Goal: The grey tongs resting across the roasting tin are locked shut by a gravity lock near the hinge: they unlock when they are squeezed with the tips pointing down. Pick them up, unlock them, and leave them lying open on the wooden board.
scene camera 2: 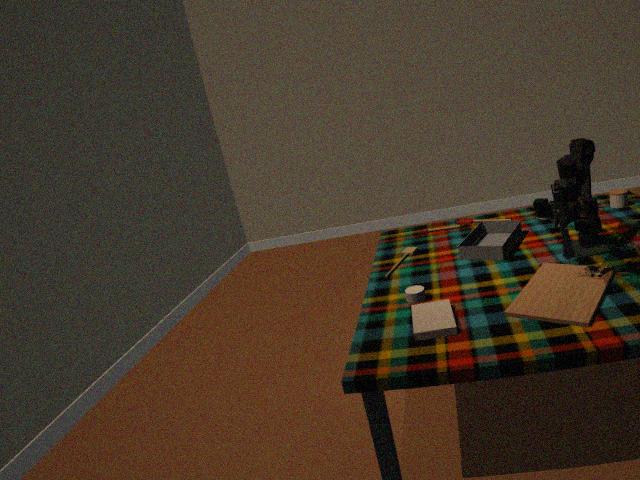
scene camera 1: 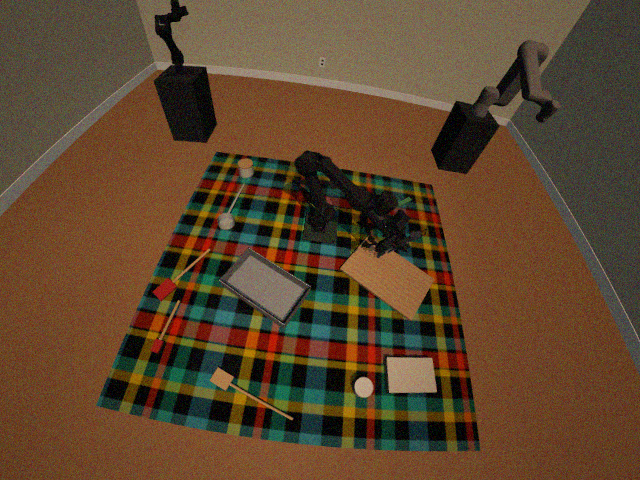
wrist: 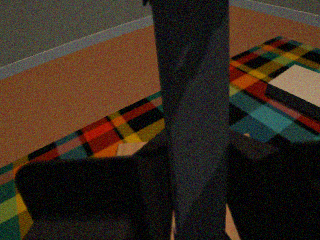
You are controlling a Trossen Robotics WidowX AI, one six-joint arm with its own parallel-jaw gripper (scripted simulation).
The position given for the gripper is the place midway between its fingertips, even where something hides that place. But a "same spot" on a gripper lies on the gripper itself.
Scene:
The gripper shows in scene camera 2 [559,225], in scene camera 1 and in the wrist view. The same spot on the gripper: [wrist: 135,189] is [scene camera 1: 402,231]. One and the same spot on a grey roasting tin: [scene camera 2: 492,240] is [scene camera 1: 251,284].

